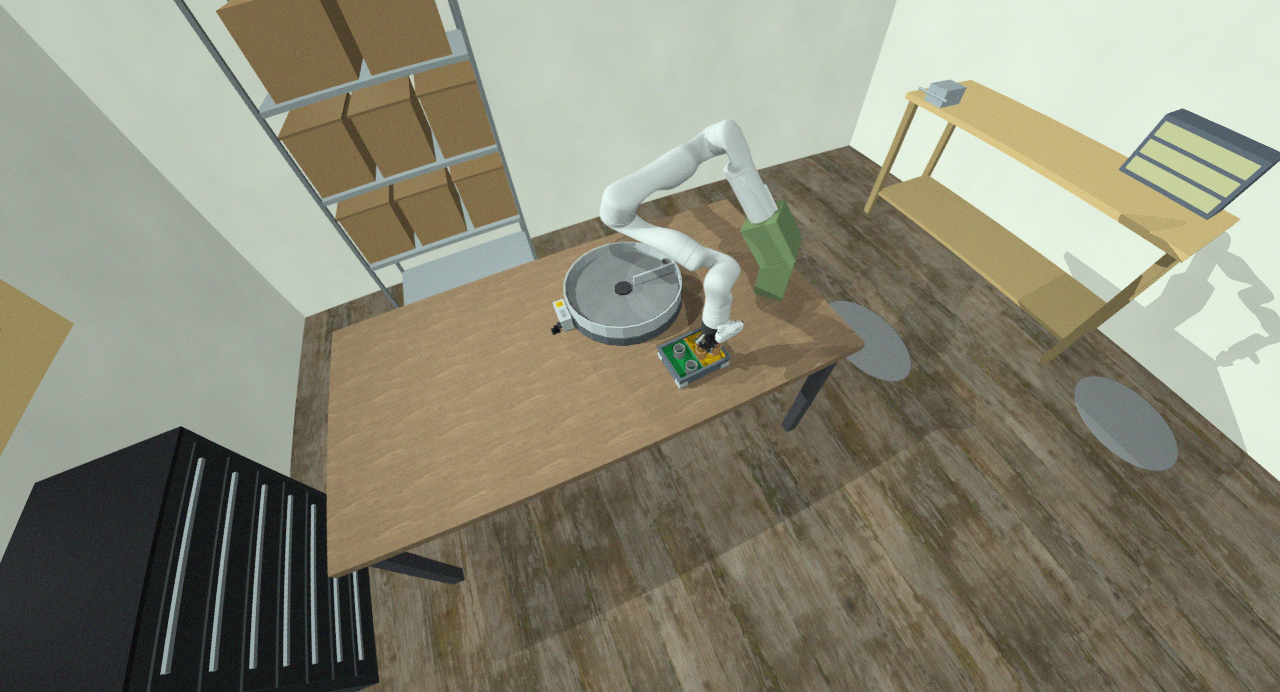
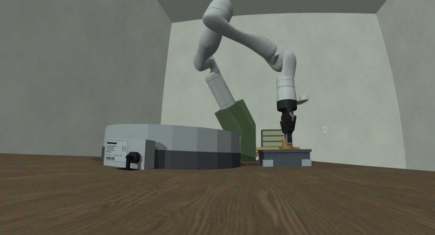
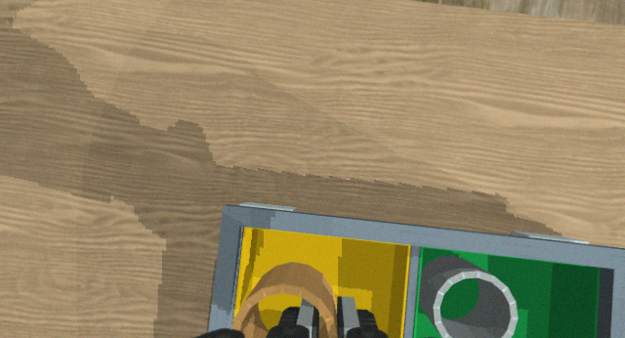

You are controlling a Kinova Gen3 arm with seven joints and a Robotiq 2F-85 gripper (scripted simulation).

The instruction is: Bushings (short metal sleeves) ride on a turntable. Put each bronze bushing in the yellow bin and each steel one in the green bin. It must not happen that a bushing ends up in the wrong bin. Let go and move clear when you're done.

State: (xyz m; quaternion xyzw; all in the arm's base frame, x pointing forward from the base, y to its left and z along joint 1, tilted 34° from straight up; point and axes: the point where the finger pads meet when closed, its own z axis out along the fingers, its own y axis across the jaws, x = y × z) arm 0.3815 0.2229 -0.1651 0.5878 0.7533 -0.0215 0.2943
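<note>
Right now the bin tray is 70 mm below my hand, 40 mm ahead of it and 30 mm to the right of it. Also, from my hand: grey turntable (380 mm to the right, 150 mm ahead, 40 mm below).
</note>
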